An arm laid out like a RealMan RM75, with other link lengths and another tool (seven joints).
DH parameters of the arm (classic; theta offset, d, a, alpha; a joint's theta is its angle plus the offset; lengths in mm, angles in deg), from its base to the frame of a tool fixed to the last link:
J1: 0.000 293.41 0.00 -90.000
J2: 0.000 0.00 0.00 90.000
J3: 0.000 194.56 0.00 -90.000
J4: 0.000 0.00 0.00 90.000
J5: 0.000 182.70 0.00 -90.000
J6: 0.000 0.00 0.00 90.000
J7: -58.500 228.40 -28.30 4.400
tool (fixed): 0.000 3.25 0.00 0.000
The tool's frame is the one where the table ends.
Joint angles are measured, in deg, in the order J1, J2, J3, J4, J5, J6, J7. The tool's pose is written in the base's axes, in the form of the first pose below.
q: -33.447, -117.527, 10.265, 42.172, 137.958, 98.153, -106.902
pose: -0.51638, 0.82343, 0.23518, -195.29; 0.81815, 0.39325, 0.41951, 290.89; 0.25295, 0.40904, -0.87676, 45.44; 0, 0, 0, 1
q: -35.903, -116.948, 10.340, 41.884, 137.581, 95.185, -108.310
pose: -0.51452, 0.82918, 0.21849, -190.35; 0.80728, 0.38250, 0.44944, 310.10; 0.28909, 0.40763, -0.86618, 49.46; 0, 0, 0, 1
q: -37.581, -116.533, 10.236, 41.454, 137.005, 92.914, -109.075
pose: -0.51449, 0.83085, 0.21210, -185.96; 0.79673, 0.37172, 0.47648, 324.36; 0.31705, 0.41413, -0.85322, 53.03; 0, 0, 0, 1
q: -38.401, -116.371, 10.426, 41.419, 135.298, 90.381, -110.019
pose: -0.52708, 0.82388, 0.20835, -183.12; 0.77422, 0.36445, 0.51746, 338.46; 0.35039, 0.43405, -0.82995, 58.63; 0, 0, 0, 1
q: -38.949, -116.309, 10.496, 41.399, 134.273, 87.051, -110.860
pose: -0.54679, 0.81629, 0.18623, -185.50; 0.74063, 0.36783, 0.56229, 352.44; 0.39049, 0.44538, -0.80570, 63.59; 0, 0, 0, 1
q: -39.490, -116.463, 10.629, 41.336, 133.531, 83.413, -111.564
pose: -0.56584, 0.80900, 0.15920, -188.86; 0.70417, 0.37372, 0.60372, 365.71; 0.42892, 0.45371, -0.78114, 67.14; 0, 0, 0, 1
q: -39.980, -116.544, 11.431, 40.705, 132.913, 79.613, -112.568
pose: -0.58625, 0.79967, 0.12977, -192.55; 0.66992, 0.38846, 0.63270, 377.06; 0.45554, 0.45786, -0.76344, 67.84; 0, 0, 0, 1
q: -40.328, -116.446, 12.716, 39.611, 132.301, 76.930, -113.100
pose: -0.59516, 0.79579, 0.11183, -194.24; 0.65423, 0.39900, 0.64247, 383.46; 0.46666, 0.45553, -0.75810, 65.49; 0, 0, 0, 1
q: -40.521, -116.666, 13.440, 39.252, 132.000, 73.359, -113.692
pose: -0.60895, 0.78948, 0.07686, -200.36; 0.61951, 0.41286, 0.66765, 392.23; 0.49536, 0.45418, -0.74050, 65.98; 0, 0, 0, 1
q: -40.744, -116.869, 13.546, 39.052, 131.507, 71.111, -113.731
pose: -0.61625, 0.78523, 0.06040, -202.95; 0.59553, 0.41444, 0.68817, 398.68; 0.51535, 0.46005, -0.72303, 67.65; 0, 0, 0, 1
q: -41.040, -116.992, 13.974, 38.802, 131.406, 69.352, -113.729
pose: -0.61573, 0.78667, 0.04503, -204.72; 0.58288, 0.41628, 0.69783, 403.07; 0.53021, 0.45592, -0.71485, 67.35; 0, 0, 0, 1
